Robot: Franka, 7 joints.
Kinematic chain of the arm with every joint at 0, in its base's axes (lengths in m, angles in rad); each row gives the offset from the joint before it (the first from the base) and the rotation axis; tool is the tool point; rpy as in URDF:
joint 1: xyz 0 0 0.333 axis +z
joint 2: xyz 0 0 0 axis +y
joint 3: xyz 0 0 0.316 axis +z
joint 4: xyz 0.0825 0 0 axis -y
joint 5: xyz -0.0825 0 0.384 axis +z
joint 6: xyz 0 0 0 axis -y
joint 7: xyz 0.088 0 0 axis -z
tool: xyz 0 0 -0.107 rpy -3.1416 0 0
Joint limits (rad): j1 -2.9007..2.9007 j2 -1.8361..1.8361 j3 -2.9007..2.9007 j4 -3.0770..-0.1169 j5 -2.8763..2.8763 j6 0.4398..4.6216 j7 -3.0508..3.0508
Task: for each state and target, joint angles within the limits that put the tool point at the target. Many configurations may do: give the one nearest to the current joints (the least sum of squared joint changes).
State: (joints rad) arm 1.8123 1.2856 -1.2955 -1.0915 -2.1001 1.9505 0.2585
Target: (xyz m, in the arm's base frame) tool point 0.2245 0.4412 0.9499
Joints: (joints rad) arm 1.9924 0.7877 -1.8595 -1.0613 -1.9846 1.5543 0.2585
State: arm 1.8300 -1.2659 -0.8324 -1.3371 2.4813 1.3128 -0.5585
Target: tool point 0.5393 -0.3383 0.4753
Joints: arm 1.7132 -1.7473 -1.3317 -1.8550 2.4133 1.0288 -0.5585
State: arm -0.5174 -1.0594 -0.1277 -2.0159 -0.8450 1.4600 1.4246
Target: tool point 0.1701 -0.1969 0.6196
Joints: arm -0.4468 -0.9419 -0.0590 -2.4108 -0.7391 1.3816 1.4246
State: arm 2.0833 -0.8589 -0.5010 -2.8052 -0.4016 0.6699 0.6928
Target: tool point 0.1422 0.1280 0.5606
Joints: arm 1.9349 -1.1006 -0.4474 -2.3957 -0.4692 0.5683 0.6928
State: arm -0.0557 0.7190 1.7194 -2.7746 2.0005 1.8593 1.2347
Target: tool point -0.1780 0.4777 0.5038
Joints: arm 0.1188 0.6449 1.8242 -2.3192 2.0701 1.8589 1.2347
